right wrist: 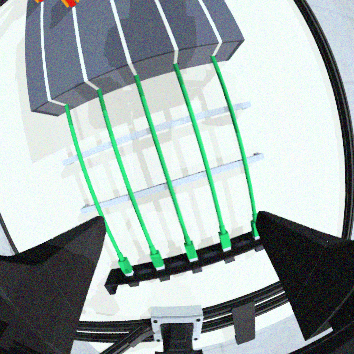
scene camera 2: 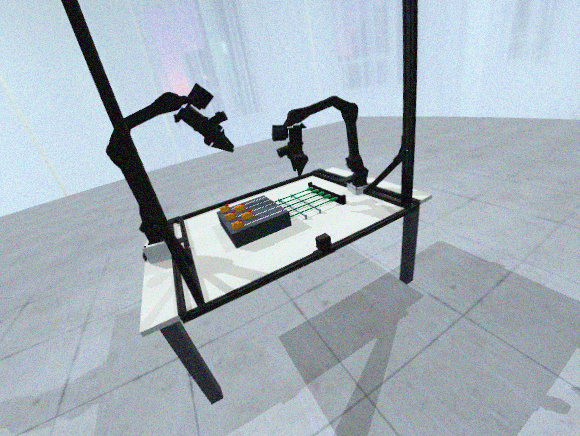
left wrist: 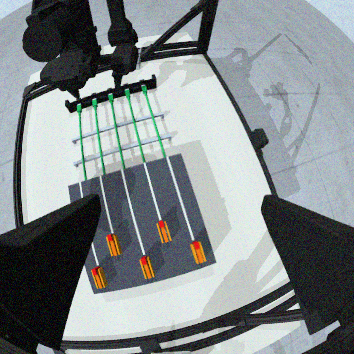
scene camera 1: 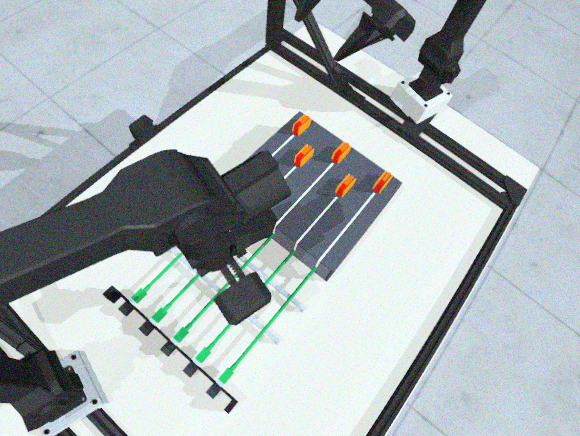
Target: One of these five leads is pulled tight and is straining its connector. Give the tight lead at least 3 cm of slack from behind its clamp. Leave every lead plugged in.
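Pixels of known places: left gripper, fingertip midpoint: point(scene camera 2: 233, 149) point(left wrist: 184, 203) point(scene camera 1: 315, 40); right gripper, fingertip midpoint: point(right wrist: 182, 222) point(scene camera 2: 297, 173) point(left wrist: 97, 95) point(scene camera 1: 223, 267); left arm's base at its link origin: point(scene camera 2: 157, 239) point(scene camera 1: 425, 88); right arm's base at its link origin: point(right wrist: 176, 330) point(scene camera 2: 360, 184) point(scene camera 1: 60, 393).
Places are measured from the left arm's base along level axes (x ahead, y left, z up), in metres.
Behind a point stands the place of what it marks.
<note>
Several green leads point(scene camera 1: 271, 320) @(x 0.607, y 0.244, z -0.050 m) point(left wrist: 150, 108) @(x 0.704, y 0.053, z -0.050 m) point(right wrist: 218, 220) @(x 0.705, y 0.217, z -0.050 m) run from connectors at a black strip point(scene camera 1: 112, 293) @(x 0.818, y 0.055, z -0.038 m) point(left wrist: 154, 81) @(x 0.810, y 0.047, z -0.046 m) point(right wrist: 112, 282) @(x 0.807, y 0.058, z -0.036 m) to a dark block point(scene camera 1: 366, 217) @(x 0.349, y 0.187, z -0.011 m) point(scene camera 2: 265, 232) point(left wrist: 142, 200) @(x 0.442, y 0.057, z -0.010 m) point(right wrist: 100, 35) @(x 0.468, y 0.069, z -0.010 m), continuing as white lines to orange clamps with red ends. I cannot tell which lead is tight. My left gripper point(scene camera 2: 231, 149) @(x 0.396, y -0.001, z 0.279 m) point(left wrist: 184, 203) @(x 0.396, y -0.001, z 0.279 m) is open, high above the clamp end. My right gripper point(scene camera 2: 300, 173) @(x 0.644, y 0.156, z 0.086 m) point(right wrist: 182, 222) @(x 0.644, y 0.156, z 0.086 m) is open above the strip end of the leads; one finger overlaps the rightmost connector in the right wrist view. The right arm hides parts of several leads in scene camera 1.
Two clamps point(left wrist: 113, 245) @(x 0.347, y 0.110, z 0.013 m) point(left wrist: 164, 231) @(x 0.378, y 0.010, z 0.014 m) sit nearer the strip than the others. Two pale thin bars point(right wrist: 247, 158) @(x 0.620, y 0.256, z -0.056 m) point(right wrist: 242, 106) @(x 0.549, y 0.248, z -0.055 m) cross beneath the leads. A black frame point(scene camera 2: 270, 280) @(x 0.414, y -0.318, z -0.090 m) edges the white table, with a small black block point(scene camera 1: 142, 127) @(x 0.620, y -0.239, z -0.025 m) point(scene camera 2: 323, 242) @(x 0.615, y -0.266, z -0.038 m) on one side.
</note>
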